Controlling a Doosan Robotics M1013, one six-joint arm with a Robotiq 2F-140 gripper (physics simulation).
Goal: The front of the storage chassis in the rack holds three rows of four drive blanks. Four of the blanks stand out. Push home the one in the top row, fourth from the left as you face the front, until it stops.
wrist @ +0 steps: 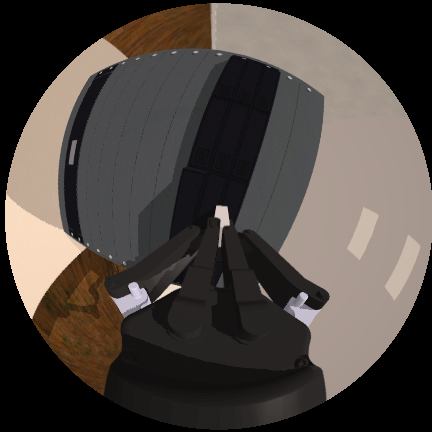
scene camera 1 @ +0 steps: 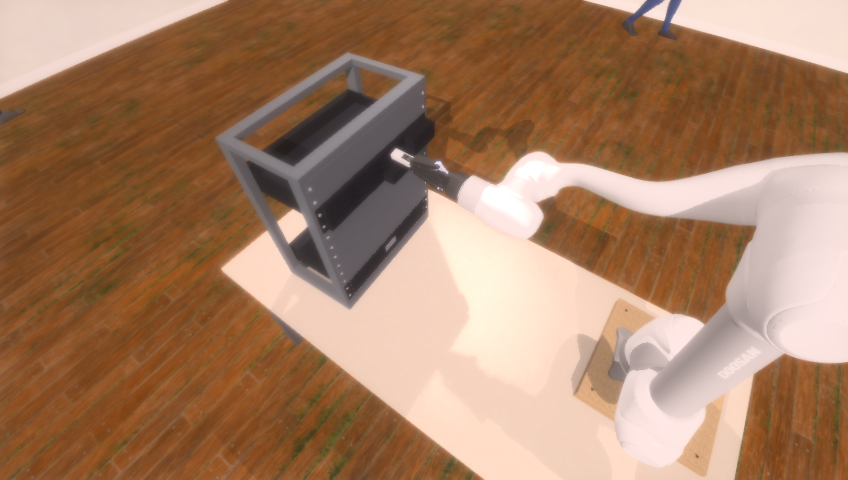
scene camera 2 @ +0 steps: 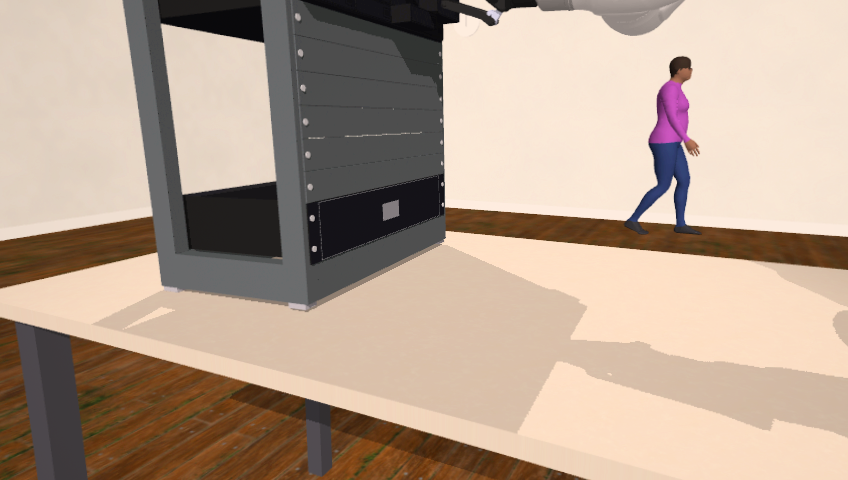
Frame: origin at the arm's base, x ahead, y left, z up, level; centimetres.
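Seen in the pictures: gripper, fingertip midpoint: (wrist: 220,214) (scene camera 1: 393,153).
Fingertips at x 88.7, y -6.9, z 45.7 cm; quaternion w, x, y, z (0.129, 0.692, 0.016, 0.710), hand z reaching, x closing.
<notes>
A point is followed by its place in that frame.
The dark storage chassis (scene camera 1: 357,193) {x 90.8, y 9.5, z 43.6 cm} (wrist: 225,120) {x 90.2, y 6.1, z 42.5 cm} sits in the upper part of the grey rack (scene camera 1: 363,237) {x 91.7, y 10.0, z 24.2 cm} (scene camera 2: 288,178) {x 95.2, y 23.4, z 16.1 cm} (wrist: 150,125) {x 91.1, y 3.6, z 31.5 cm}. In the wrist view the rack's top is toward the right and the front's left end is at the top. The bottom-row third blank (scene camera 1: 395,172) {x 86.3, y -3.2, z 42.3 cm} (wrist: 190,192) {x 85.5, y -3.5, z 41.2 cm} stands out. A dark part (scene camera 1: 423,135) {x 84.0, y -16.5, z 46.7 cm} also juts out at the chassis's right end. My gripper (scene camera 1: 399,157) {x 88.7, y -6.9, z 45.7 cm} (wrist: 220,214) {x 88.7, y -6.9, z 45.7 cm} is shut and empty, with its pale fingertips at the right half of the front. It hides the fourth column, including the top-row blank; contact cannot be told.
The rack stands on the pale table (scene camera 1: 410,368) {x 65.1, y 31.9, z -3.4 cm} (scene camera 2: 476,297) {x 71.7, y 8.6, z -3.4 cm}. A black unit with a light label (scene camera 1: 390,243) {x 89.9, y -1.3, z 8.4 cm} (scene camera 2: 390,209) {x 89.9, y -1.1, z 8.3 cm} (wrist: 73,152) {x 90.0, y -1.6, z 9.0 cm} is at its bottom. The arm's wooden base plate (scene camera 1: 601,377) {x 10.6, y 10.0, z 0.3 cm} is at the table's other end. A person (scene camera 2: 672,118) is beyond the table.
</notes>
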